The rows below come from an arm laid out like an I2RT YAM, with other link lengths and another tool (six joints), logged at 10 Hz.
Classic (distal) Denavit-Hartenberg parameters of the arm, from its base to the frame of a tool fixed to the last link. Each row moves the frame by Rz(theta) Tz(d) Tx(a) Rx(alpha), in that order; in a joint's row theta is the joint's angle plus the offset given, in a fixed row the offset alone. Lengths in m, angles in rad.
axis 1: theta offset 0; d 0.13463; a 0.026; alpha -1.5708
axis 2: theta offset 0; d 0; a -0.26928; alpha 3.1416
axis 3: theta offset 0.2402; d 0; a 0.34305; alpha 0
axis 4: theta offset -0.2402; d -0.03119; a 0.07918; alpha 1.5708
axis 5: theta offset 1.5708; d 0.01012; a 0; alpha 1.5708
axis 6: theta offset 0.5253; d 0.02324; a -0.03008; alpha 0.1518
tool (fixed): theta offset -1.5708; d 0.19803; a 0; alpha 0
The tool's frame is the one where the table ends.
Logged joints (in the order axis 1, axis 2, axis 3, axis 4, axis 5, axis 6), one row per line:
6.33 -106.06 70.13 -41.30 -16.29 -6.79
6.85 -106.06 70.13 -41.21 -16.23 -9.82
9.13 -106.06 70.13 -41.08 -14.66 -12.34
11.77 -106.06 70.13 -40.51 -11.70 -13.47
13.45 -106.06 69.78 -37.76 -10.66 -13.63
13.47 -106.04 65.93 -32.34 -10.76 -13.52
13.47 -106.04 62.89 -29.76 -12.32 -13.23
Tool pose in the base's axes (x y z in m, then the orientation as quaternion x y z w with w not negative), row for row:
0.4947 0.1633 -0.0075 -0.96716 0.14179 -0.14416 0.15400
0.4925 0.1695 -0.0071 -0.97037 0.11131 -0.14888 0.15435
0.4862 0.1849 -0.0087 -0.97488 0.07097 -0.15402 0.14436
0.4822 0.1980 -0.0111 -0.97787 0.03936 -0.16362 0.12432
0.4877 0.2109 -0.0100 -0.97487 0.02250 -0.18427 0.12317
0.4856 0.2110 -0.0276 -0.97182 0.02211 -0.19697 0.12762
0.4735 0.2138 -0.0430 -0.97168 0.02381 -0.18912 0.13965
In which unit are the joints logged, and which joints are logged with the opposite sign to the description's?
The joints are logged in degrees. Opposite sign: axis 2.
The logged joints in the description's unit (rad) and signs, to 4 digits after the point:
0.1105 1.8511 1.2240 -0.7208 -0.2843 -0.1185
0.1196 1.8511 1.2240 -0.7193 -0.2833 -0.1714
0.1593 1.8511 1.2240 -0.7170 -0.2559 -0.2154
0.2054 1.8511 1.2240 -0.7070 -0.2042 -0.2351
0.2347 1.8511 1.2179 -0.6590 -0.1861 -0.2379
0.2351 1.8507 1.1507 -0.5644 -0.1878 -0.2360
0.2351 1.8507 1.0976 -0.5194 -0.2150 -0.2309

